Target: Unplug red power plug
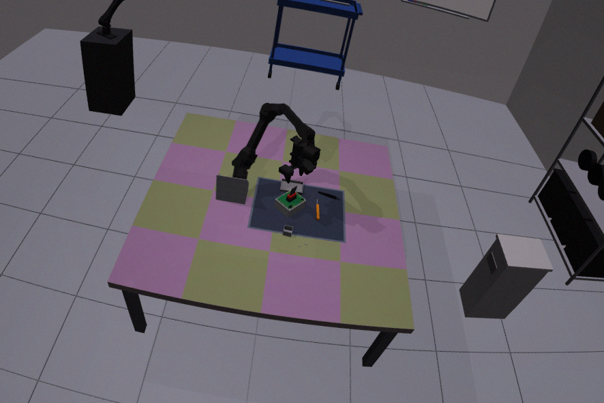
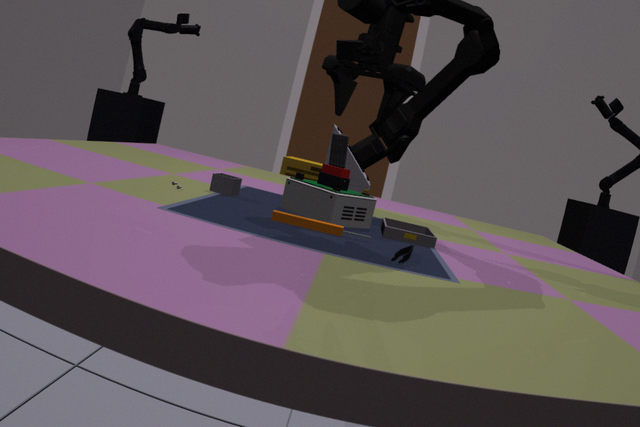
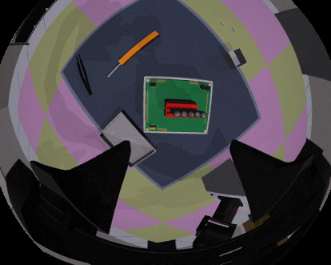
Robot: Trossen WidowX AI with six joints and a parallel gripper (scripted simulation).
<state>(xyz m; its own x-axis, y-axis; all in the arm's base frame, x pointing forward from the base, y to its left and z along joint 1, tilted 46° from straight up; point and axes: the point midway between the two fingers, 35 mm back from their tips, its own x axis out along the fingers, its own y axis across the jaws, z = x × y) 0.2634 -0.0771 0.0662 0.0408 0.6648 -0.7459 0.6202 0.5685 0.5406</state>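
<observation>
Now: gripper tip 2 cm to the left of the red power plug and 9 cm above it. Round my gripper tip: dark mat: 5 cm ahead, 2 cm to the right, 17 cm below.
</observation>
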